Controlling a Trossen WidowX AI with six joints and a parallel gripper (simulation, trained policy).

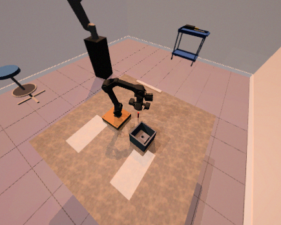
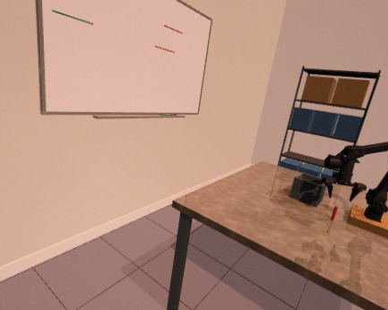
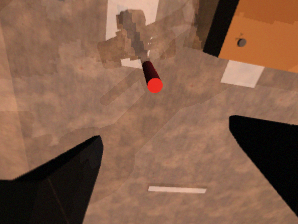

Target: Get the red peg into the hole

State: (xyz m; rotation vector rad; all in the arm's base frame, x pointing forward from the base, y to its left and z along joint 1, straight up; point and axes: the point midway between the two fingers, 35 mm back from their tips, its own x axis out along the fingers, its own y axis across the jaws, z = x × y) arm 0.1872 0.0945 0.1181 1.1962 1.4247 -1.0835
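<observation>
Right now the red peg is 9 cm below my gripper tip and 2 cm to the right of it. Also, from my gripper tip: plate: 23 cm to the right, 13 cm ahead, 8 cm below.
</observation>
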